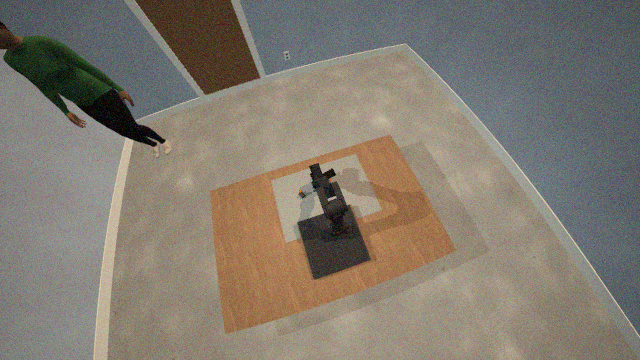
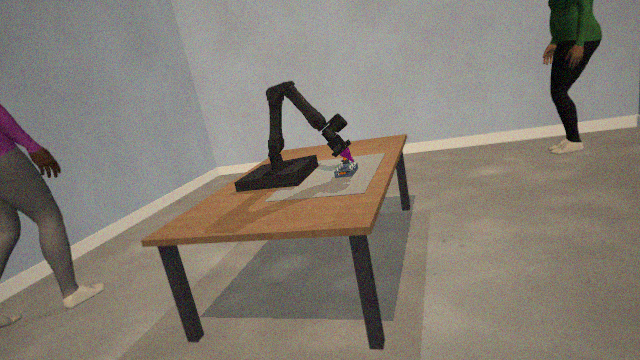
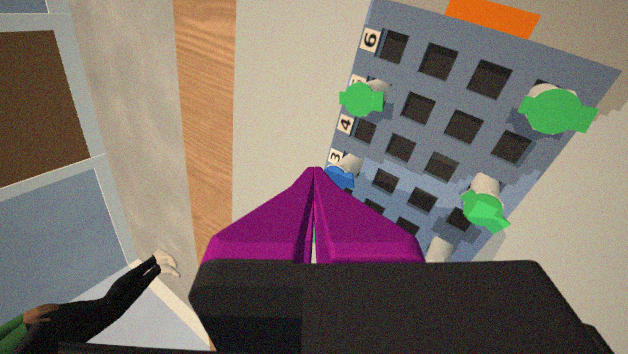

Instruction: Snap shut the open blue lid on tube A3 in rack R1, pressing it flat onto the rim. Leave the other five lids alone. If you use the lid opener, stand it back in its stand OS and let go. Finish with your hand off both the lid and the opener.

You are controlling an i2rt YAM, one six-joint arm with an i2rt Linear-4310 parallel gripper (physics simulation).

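Pixels of known places: gripper, fingertip midpoint: [image 2: 353,162] [image 3: 314,177]; arm's base at its link origin: [image 1: 338,233] [image 2: 278,169].
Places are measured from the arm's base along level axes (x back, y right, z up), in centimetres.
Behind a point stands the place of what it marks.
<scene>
The blue-grey rack [image 3: 480,45] {z -2.7, x -35.6, y 0.8 cm} [image 2: 344,174] {z -4.6, x -36.2, y 0.5 cm} stands on the light mat, with number labels along one edge. The blue lid [image 3: 340,177] {z -0.8, x -37.6, y -6.0 cm} is on the tube beside label 3, and its lower part is hidden by my fingertips. I cannot tell whether it sits flat on the rim. My gripper [image 3: 314,177] {z -0.8, x -38.8, y -6.9 cm} [image 2: 352,161] {z -0.8, x -38.8, y -6.9 cm} is shut and empty, its magenta tips over the rack's edge right beside the blue lid; whether they touch it is unclear. Green lids [image 3: 361,99] {z -0.8, x -38.2, y -2.4 cm} [image 3: 557,111] {z -0.8, x -32.7, y 0.2 cm} [image 3: 485,211] {z -0.8, x -32.2, y -3.6 cm} top other tubes. The lid opener and its stand cannot be made out surely.
An orange piece [image 3: 492,16] {z -3.3, x -35.8, y 1.8 cm} shows at the rack's far edge. The mat [image 1: 290,225] {z -5.7, x -10.3, y -28.8 cm} [image 2: 370,175] {z -5.7, x -49.3, y 1.1 cm} lies on the wooden table [image 1: 250,280] {z -5.9, x 18.8, y -56.5 cm} [image 2: 240,220] {z -6.0, x -11.4, y 50.9 cm}. A person in green [image 1: 70,70] [image 2: 575,25] stands away from the table, and one in magenta [image 2: 17,132] is at the left.
</scene>
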